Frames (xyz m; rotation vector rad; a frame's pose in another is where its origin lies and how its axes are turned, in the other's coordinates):
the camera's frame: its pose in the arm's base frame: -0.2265 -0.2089 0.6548 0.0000 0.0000 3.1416
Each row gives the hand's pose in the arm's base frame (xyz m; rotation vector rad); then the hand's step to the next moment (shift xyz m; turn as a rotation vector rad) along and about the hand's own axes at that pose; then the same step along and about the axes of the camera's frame.
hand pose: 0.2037 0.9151 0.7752 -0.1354 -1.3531 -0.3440
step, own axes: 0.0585 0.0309 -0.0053 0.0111 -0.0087 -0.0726
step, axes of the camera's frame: -0.0250 -0.0180 0.0588 -0.0668 0.0312 -0.0059
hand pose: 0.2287 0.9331 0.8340 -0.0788 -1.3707 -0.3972
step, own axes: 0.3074 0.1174 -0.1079 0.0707 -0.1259 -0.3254
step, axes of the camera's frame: -0.1828 -0.0081 0.2940 -0.2745 0.2257 -0.0214
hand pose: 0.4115 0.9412 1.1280 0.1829 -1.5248 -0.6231
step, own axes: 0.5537 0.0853 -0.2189 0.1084 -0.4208 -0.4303
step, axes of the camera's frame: -0.1925 0.2556 0.5093 -0.2947 0.5176 -0.1388
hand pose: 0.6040 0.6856 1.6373 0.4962 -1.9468 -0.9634
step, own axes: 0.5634 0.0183 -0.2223 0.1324 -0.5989 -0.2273
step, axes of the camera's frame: 0.1104 0.4542 0.3855 -0.1049 0.5558 -0.3286
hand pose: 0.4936 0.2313 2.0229 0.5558 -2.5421 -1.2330
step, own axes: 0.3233 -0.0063 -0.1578 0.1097 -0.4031 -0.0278
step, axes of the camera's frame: 0.2254 0.2571 0.1120 -0.0033 0.2965 -0.2956
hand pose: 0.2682 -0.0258 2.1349 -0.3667 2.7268 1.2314
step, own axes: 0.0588 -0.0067 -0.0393 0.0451 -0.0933 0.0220
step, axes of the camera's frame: 0.0554 0.0437 0.0085 0.0178 0.0505 -0.0914
